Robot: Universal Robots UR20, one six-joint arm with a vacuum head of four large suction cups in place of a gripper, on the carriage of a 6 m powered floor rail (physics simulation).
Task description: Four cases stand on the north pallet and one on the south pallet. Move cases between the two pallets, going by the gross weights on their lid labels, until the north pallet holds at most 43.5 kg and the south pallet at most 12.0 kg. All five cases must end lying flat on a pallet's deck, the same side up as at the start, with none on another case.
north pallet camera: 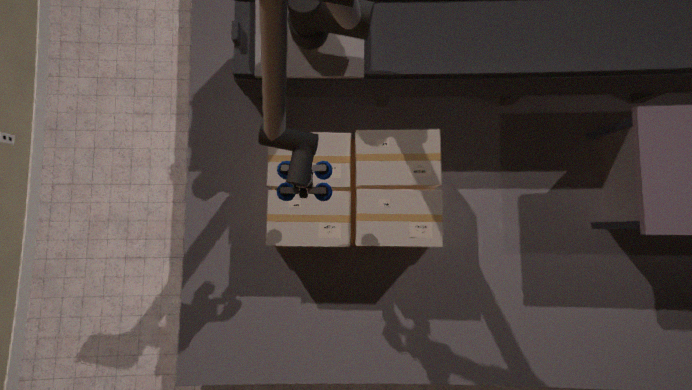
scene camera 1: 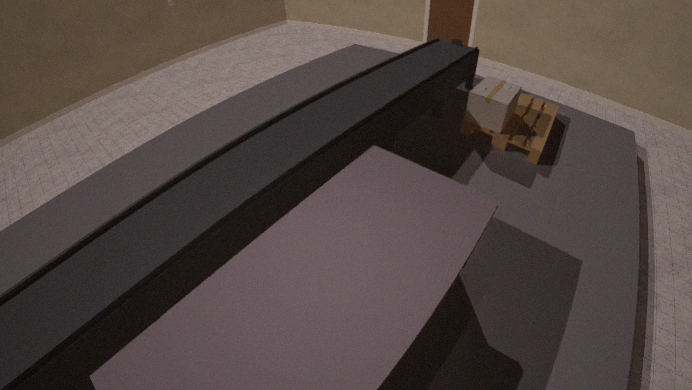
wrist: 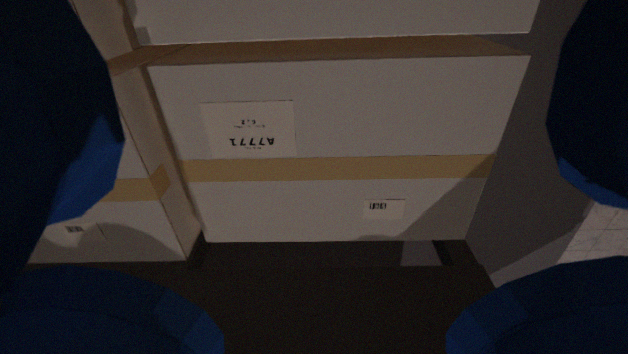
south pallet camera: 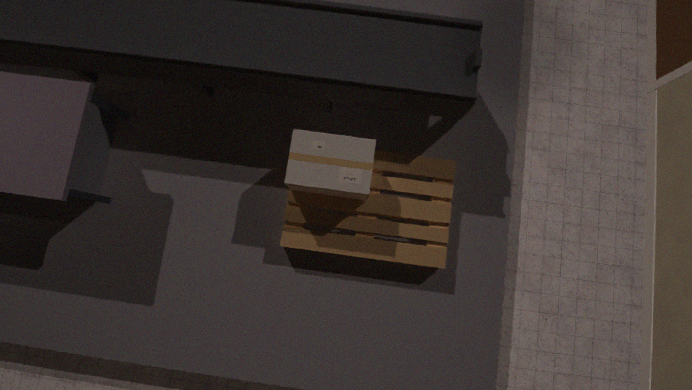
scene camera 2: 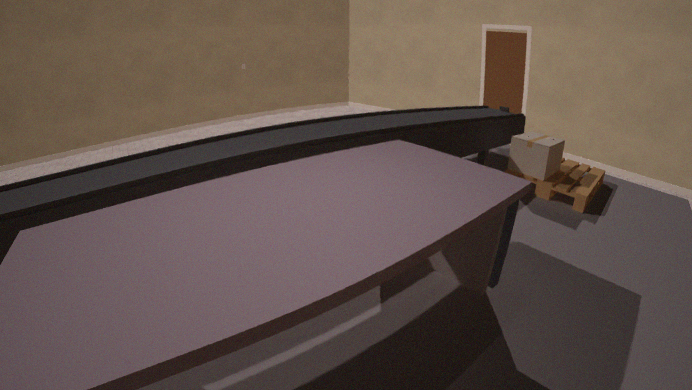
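In the north pallet camera four pale taped cases stand two by two: upper left, upper right, lower left and lower right. They hide the north pallet. My vacuum head is open and holds no case; it hangs over the upper-left case and the near edge of the lower-left one. In the wrist view the case labelled A7771 lies below the cups, apart from them; its weight figure is not surely readable. One case lies flat on the south pallet.
The dark floor rail runs beside both pallets, with the pale carriage plate at its north end. A pinkish table stands between the pallets.
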